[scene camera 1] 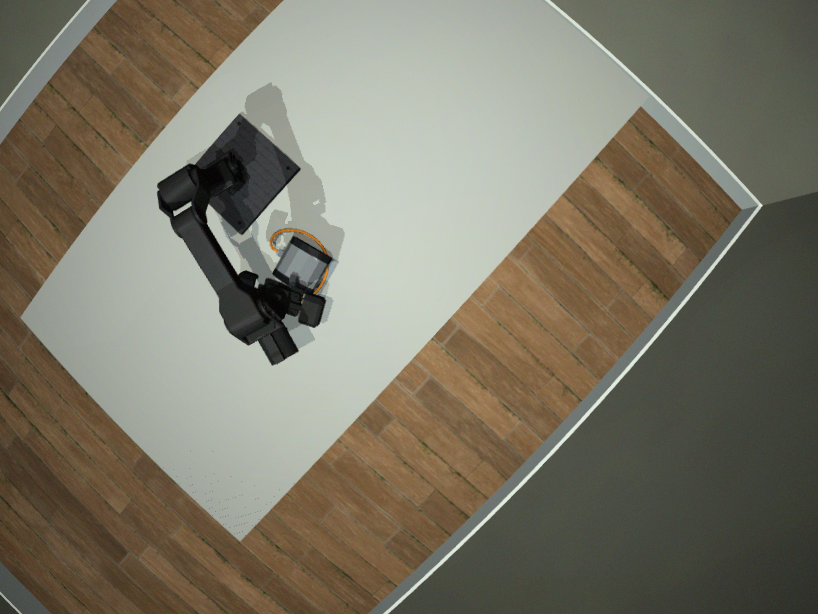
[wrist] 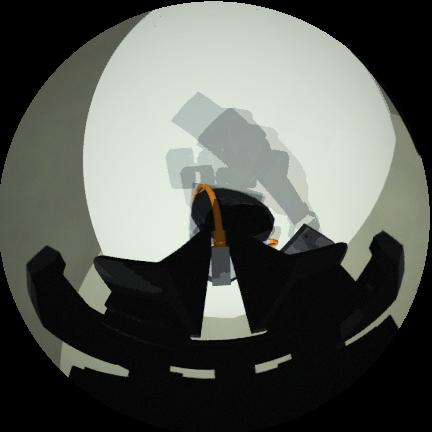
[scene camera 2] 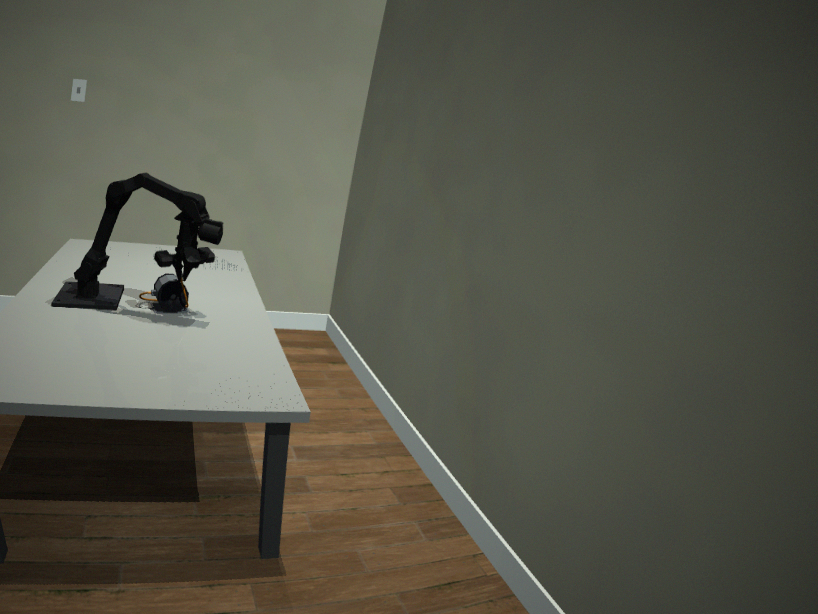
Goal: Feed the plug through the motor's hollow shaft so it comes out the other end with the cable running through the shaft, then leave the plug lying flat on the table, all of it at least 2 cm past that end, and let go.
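Places are measured from the arm's base along level axes (x ahead, y down, z left), in millimetres.
Where they show: gripper, fingertip midpoint: [scene camera 1: 293,290] [wrist: 218,231] [scene camera 2: 181,281]; arm's base, origin of the base link: [scene camera 1: 232,177] [scene camera 2: 87,294].
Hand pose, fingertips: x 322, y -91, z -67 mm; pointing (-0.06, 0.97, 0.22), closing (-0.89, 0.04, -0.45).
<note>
Each offset is from my fingertips to the top centre of the thing. Level surfaces: height alone.
The motor {dy +5, dx -38, dz +44 mm} [scene camera 1: 301,262] [scene camera 2: 170,290] [wrist: 247,218] lies on its side on the table, with a grey body and dark round ends. My gripper [scene camera 2: 182,278] [wrist: 218,231] is shut on the plug {dy -35, dx -9, dz +17 mm} [wrist: 221,266], a small grey block, and holds it above the table close to the motor. The orange cable [scene camera 1: 297,230] [scene camera 2: 185,297] [wrist: 216,212] leaves the plug, bends over and arcs around the outside of the motor to its other side. In scene camera 1 the arm hides the plug and fingertips. The shaft's bore is not clearly visible, and I cannot tell whether cable lies inside it.
The arm's dark base plate [scene camera 1: 267,168] [scene camera 2: 87,296] stands on the white table {dy +107 mm} [scene camera 1: 422,132] [scene camera 2: 132,370], near the motor. The arm reaches over the table and casts shadows around the motor. Wooden floor [scene camera 1: 528,317] lies beyond the table's edges.
</note>
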